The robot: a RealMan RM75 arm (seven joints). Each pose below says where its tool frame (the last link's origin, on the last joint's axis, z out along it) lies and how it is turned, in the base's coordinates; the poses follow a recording.
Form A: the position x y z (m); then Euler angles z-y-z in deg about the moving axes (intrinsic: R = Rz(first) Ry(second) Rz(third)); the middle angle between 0 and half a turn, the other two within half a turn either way.
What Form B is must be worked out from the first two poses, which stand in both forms.
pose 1, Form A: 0.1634, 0.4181, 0.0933, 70.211, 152.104, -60.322
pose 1, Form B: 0.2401, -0.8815, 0.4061, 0.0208, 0.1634, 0.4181, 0.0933
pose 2, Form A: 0.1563, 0.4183, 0.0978, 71.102, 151.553, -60.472
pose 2, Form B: 0.2446, -0.8841, 0.3976, 0.0228, 0.1563, 0.4183, 0.0978
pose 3, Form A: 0.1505, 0.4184, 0.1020, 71.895, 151.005, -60.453
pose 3, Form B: 0.2491, -0.8856, 0.3911, 0.0250, 0.1505, 0.4184, 0.1020
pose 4, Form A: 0.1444, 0.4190, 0.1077, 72.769, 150.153, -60.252
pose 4, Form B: 0.2560, -0.8862, 0.3851, 0.0281, 0.1444, 0.4190, 0.1077
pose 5, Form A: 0.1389, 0.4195, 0.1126, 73.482, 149.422, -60.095
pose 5, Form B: 0.2619, -0.8865, 0.3802, 0.0307, 0.1389, 0.4195, 0.1126
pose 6, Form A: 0.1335, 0.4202, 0.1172, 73.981, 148.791, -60.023
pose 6, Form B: 0.2670, -0.8866, 0.3763, 0.0327, 0.1335, 0.4202, 0.1172
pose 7, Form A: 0.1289, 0.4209, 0.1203, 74.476, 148.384, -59.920
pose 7, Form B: 0.2702, -0.8870, 0.3729, 0.0345, 0.1289, 0.4209, 0.1203
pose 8, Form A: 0.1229, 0.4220, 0.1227, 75.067, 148.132, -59.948
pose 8, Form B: 0.2721, -0.8884, 0.3679, 0.0361, 0.1229, 0.4220, 0.1227
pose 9, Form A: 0.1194, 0.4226, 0.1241, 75.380, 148.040, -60.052
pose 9, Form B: 0.2728, -0.8896, 0.3645, 0.0367, 0.1194, 0.4226, 0.1241
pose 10, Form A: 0.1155, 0.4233, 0.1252, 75.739, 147.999, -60.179
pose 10, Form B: 0.2731, -0.8910, 0.3607, 0.0373, 0.1155, 0.4233, 0.1252
